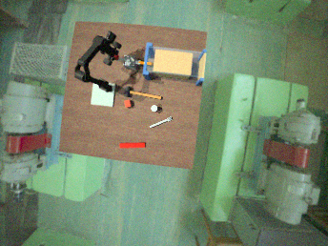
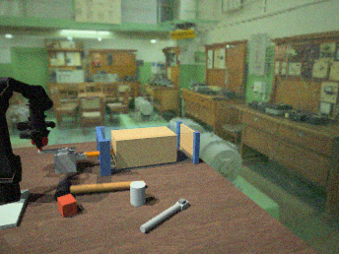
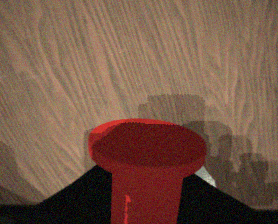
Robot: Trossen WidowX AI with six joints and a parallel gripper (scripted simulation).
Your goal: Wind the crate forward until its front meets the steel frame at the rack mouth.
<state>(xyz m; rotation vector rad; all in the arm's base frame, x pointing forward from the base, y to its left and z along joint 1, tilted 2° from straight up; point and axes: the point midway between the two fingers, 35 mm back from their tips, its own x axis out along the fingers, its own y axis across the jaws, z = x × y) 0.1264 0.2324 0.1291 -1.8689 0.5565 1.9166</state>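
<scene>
Right now the winch handle is 40 mm ahead of my gripper tip, 10 mm to the right of it and 10 mm below it. The rest, counted from my gripper tip: red knob: 20 mm above; then winch: 80 mm ahead, 20 mm to the right, 80 mm below; then blue steel frame: 260 mm ahead, 40 mm to the right, 10 mm below.
</scene>
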